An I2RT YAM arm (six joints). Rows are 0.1 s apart.
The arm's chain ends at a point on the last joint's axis. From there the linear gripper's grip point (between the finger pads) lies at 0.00 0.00 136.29 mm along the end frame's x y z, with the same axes.
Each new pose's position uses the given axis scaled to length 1; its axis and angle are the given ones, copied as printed.
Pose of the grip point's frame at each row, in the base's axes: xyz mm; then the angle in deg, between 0 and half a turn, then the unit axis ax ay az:
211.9 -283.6 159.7 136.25 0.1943 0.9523 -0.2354
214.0 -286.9 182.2 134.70 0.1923 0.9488 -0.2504
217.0 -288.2 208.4 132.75 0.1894 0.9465 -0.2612
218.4 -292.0 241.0 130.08 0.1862 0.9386 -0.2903
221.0 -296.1 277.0 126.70 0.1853 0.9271 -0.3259
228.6 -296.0 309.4 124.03 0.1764 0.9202 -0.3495
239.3 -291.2 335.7 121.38 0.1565 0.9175 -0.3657
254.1 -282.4 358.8 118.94 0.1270 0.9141 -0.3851
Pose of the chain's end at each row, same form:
132.9 -212.7 245.1 136.25 0.1943 0.9523 -0.2354
133.3 -213.1 263.5 134.70 0.1923 0.9488 -0.2504
133.6 -212.7 285.3 132.75 0.1894 0.9465 -0.2612
132.6 -211.5 309.9 130.08 0.1862 0.9386 -0.2903
132.8 -210.1 335.3 126.70 0.1853 0.9271 -0.3259
137.8 -207.7 359.7 124.03 0.1764 0.9202 -0.3495
144.4 -203.5 379.0 121.38 0.1565 0.9175 -0.3657
155.0 -196.1 394.8 118.94 0.1270 0.9141 -0.3851

